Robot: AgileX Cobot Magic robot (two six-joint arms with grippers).
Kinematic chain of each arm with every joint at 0, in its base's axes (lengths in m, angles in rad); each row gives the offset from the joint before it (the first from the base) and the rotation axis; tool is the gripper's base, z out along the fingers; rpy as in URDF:
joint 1: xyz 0 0 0.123 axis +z
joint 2: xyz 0 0 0 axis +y
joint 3: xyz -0.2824 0 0.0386 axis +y
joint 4: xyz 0.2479 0 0.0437 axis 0.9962 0 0.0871
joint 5: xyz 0 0 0 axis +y
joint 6: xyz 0.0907 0 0.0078 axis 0.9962 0 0.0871
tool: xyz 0 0 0 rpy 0 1.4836 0
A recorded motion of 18 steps. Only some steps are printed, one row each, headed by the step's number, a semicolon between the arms.
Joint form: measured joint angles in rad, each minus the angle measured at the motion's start. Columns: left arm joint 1, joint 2, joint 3, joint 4, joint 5, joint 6; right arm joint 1, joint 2, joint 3, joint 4, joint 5, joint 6.
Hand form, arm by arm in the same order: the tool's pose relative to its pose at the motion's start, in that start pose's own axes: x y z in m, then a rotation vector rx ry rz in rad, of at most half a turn. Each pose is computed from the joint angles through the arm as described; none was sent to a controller.
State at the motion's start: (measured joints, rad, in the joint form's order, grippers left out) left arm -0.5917 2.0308 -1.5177 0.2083 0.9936 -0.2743; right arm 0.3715 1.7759 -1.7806 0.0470 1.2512 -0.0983
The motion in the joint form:
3: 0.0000 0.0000 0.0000 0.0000 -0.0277 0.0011; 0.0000 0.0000 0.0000 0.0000 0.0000 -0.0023
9: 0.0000 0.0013 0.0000 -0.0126 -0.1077 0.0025; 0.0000 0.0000 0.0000 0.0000 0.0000 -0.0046
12: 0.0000 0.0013 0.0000 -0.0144 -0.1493 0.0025; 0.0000 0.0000 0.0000 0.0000 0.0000 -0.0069
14: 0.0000 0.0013 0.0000 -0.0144 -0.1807 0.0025; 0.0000 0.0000 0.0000 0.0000 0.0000 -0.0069
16: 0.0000 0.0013 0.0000 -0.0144 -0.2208 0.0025; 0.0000 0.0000 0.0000 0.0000 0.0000 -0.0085
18: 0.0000 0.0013 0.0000 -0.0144 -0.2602 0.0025; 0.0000 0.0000 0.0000 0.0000 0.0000 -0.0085
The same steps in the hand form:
3: -0.0024 -0.0007 0.0000 0.0075 -0.0267 0.0011; 0.0000 0.0000 0.0000 0.0000 0.0000 -0.0023
9: -0.0092 -0.0036 0.0000 0.0386 -0.0997 -0.0047; 0.0000 0.0000 0.0000 0.0000 0.0000 -0.0046
12: -0.0128 -0.0047 -0.0004 0.0511 -0.1394 -0.0060; 0.0000 0.0000 0.0000 0.0000 0.0000 -0.0069
14: -0.0155 -0.0054 -0.0009 0.0594 -0.1697 -0.0062; 0.0000 0.0000 0.0000 0.0000 0.0000 -0.0069
16: -0.0189 -0.0064 -0.0016 0.0701 -0.2083 -0.0065; 0.0000 0.0000 0.0000 0.0000 0.0000 -0.0085
18: -0.0223 -0.0073 -0.0025 0.0806 -0.2463 -0.0067; 0.0000 0.0000 0.0000 0.0000 0.0000 -0.0085

